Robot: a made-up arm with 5 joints.
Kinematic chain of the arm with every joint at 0, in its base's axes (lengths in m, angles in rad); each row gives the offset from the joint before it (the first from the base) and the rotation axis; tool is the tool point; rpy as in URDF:
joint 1: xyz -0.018 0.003 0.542 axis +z
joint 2: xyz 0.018 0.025 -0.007 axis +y
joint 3: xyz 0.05 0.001 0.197 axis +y
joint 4: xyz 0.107 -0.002 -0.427 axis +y
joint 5: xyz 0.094 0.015 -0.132 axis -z
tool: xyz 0 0.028 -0.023 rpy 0.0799 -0.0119 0.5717
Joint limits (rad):
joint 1: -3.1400..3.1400
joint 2: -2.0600..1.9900
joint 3: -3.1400..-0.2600
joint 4: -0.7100..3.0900
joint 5: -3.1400..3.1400
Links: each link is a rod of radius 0.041 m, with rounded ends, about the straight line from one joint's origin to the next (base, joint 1, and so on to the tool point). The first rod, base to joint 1, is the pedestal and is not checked.
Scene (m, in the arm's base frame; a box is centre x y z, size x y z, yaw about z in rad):
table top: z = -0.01
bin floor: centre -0.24 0.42 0 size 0.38 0.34 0.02 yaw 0.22
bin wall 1: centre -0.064 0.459 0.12 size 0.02 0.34 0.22 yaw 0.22
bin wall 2: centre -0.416 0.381 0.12 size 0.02 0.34 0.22 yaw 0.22
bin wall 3: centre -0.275 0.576 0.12 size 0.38 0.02 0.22 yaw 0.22
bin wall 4: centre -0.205 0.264 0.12 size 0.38 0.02 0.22 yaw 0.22
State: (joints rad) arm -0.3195 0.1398 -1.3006 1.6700 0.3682
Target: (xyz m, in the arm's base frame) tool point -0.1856 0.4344 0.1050
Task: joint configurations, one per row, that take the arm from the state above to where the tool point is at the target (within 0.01 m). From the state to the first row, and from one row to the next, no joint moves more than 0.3 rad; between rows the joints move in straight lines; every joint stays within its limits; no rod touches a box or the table.
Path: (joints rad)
1: -0.0547 0.1656 -1.2885 1.6875 0.3626
2: 0.2102 0.1914 -1.2764 1.7049 0.3570
3: 0.4750 0.2172 -1.2643 1.7224 0.3514
4: 0.7399 0.2430 -1.2521 1.7399 0.3457
5: 1.0047 0.2689 -1.2400 1.7573 0.3401
6: 1.2696 0.2947 -1.2279 1.7748 0.3345
7: 1.5344 0.3205 -1.2158 1.7923 0.3289
8: 1.7992 0.3463 -1.2037 1.8098 0.3233
9: 1.8002 0.6121 -1.2749 1.5213 0.3656
10: 1.8011 0.8779 -1.3462 1.2328 0.4080

